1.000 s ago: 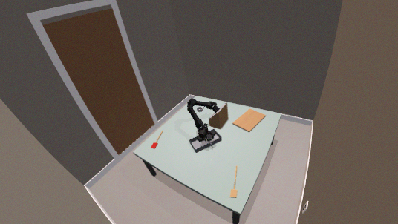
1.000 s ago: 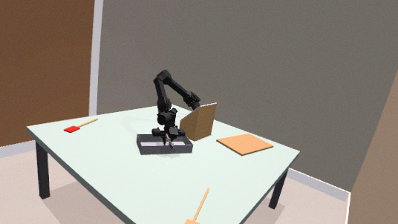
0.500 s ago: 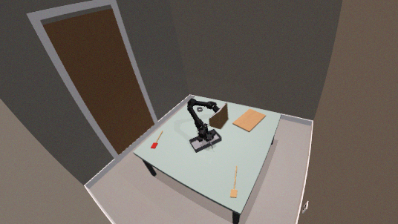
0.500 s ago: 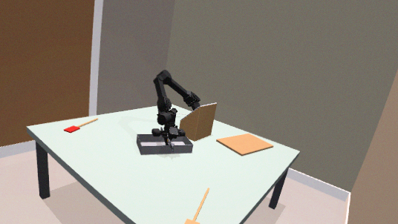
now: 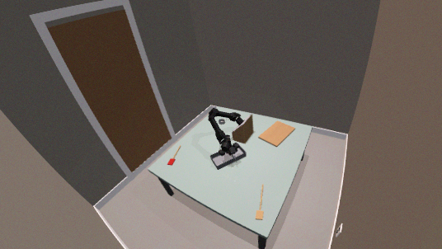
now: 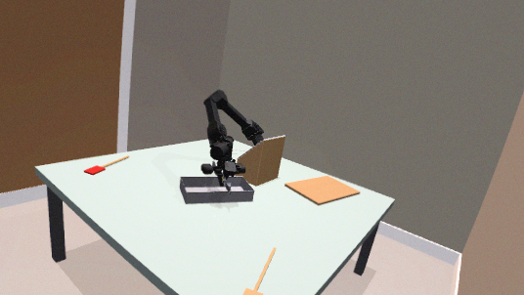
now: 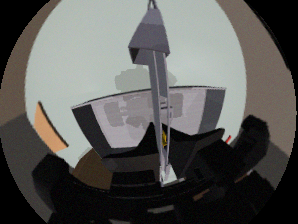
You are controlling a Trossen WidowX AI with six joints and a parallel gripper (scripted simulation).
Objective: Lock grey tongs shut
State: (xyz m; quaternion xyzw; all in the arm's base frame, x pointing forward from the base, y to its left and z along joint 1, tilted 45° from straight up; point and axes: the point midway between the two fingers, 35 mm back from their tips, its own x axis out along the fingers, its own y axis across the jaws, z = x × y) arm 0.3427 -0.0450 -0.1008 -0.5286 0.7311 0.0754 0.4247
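My gripper tip is 10 mm past the roasting tin, 30 mm to the left of it and 30 mm above it. The rest, counted from my gripper tip: wooden board: 520 mm behind, 290 mm to the left, 50 mm below.
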